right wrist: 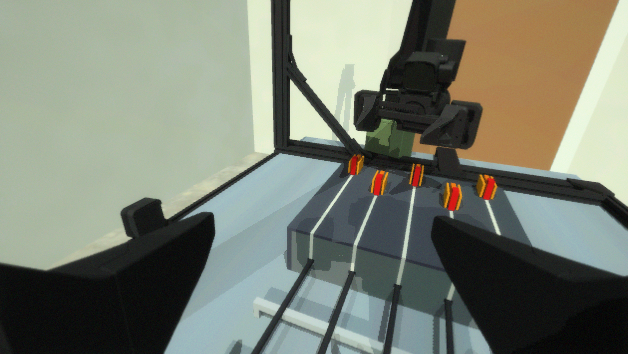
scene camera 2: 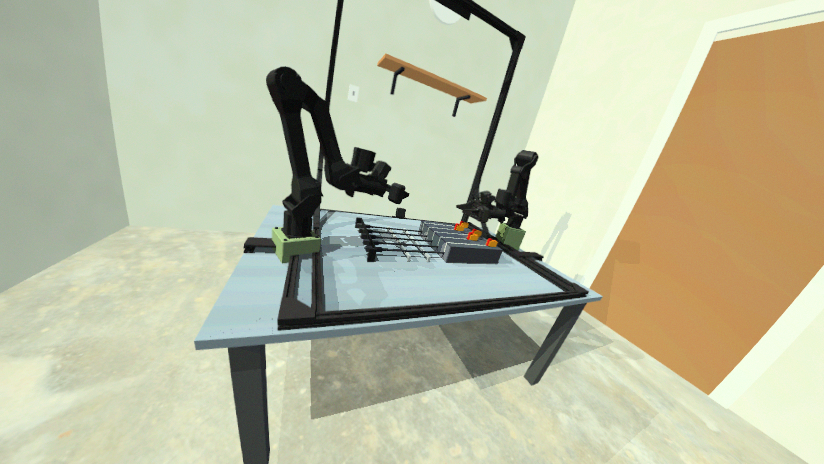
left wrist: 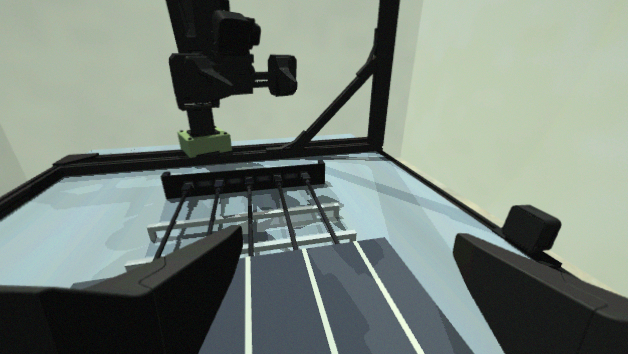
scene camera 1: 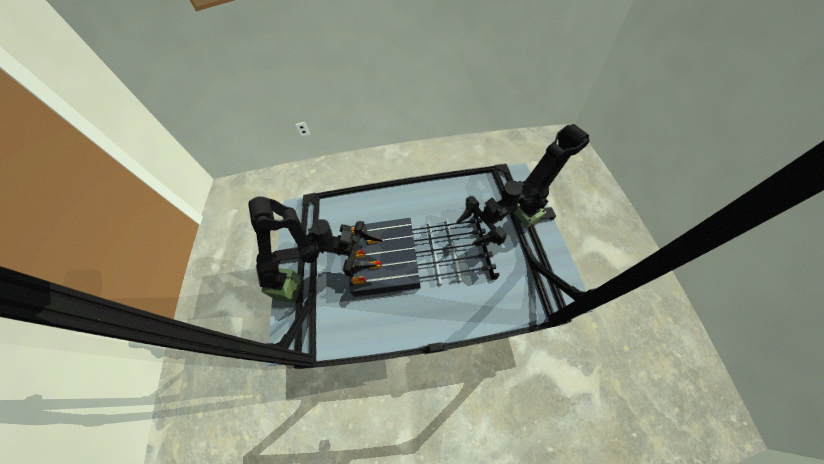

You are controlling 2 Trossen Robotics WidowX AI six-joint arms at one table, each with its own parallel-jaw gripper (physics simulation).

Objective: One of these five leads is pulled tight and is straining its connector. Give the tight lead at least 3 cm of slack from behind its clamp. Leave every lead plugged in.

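Places are measured from the left arm's base along level axes (x left, y ahead, z down), in millimetres.
Pixels of known places: left gripper, fingertip midpoint: [right wrist: 387, 133] [scene camera 2: 459, 208] [left wrist: 346, 239] [scene camera 1: 379, 252]; right gripper, fingertip midpoint: [right wrist: 325, 224] [left wrist: 266, 87] [scene camera 1: 464, 232]; left arm's base, origin of the base link: [scene camera 2: 513, 226] [scene camera 1: 276, 280]; right arm's base, origin of the base link: [scene camera 2: 296, 232] [left wrist: 203, 132] [scene camera 1: 530, 208].
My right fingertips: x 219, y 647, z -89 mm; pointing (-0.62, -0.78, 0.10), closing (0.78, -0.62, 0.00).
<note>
For each thing: its top centre in the pictures, then the offset to it from my right fingertips. "pt": a spot on its surface instead.
- dark grey block, surface spot: [left wrist: 275, 300] pt dx -41, dy -217, dz +132 mm
- small black box, surface spot: [left wrist: 531, 227] [right wrist: 155, 211] pt dx -338, dy -69, dz +159 mm
Five leads run side by side, black near the connector strip [scene camera 1: 494, 275] [left wrist: 172, 191] and white over the dark grey block [scene camera 1: 397, 270] [scene camera 2: 472, 255] [left wrist: 275, 300]. Near the block's far end in the right wrist view, red-and-orange clamps [right wrist: 378, 183] [right wrist: 452, 196] sit on the white parts at uneven distances. Which lead [right wrist: 393, 315] is tight I cannot tell. My left gripper [scene camera 1: 378, 252] [left wrist: 346, 239] is open and empty above the block's clamp end. My right gripper [scene camera 1: 469, 231] [right wrist: 325, 224] is open and empty, raised above the strip end of the leads.
Two pale rails [scene camera 1: 433, 253] [left wrist: 345, 235] cross the black leads between the block and the strip. A black frame [scene camera 1: 403, 181] [scene camera 2: 415, 308] borders the table, with uprights at its sides. A small black box [left wrist: 531, 227] [right wrist: 142, 217] is on the frame's edge.
</note>
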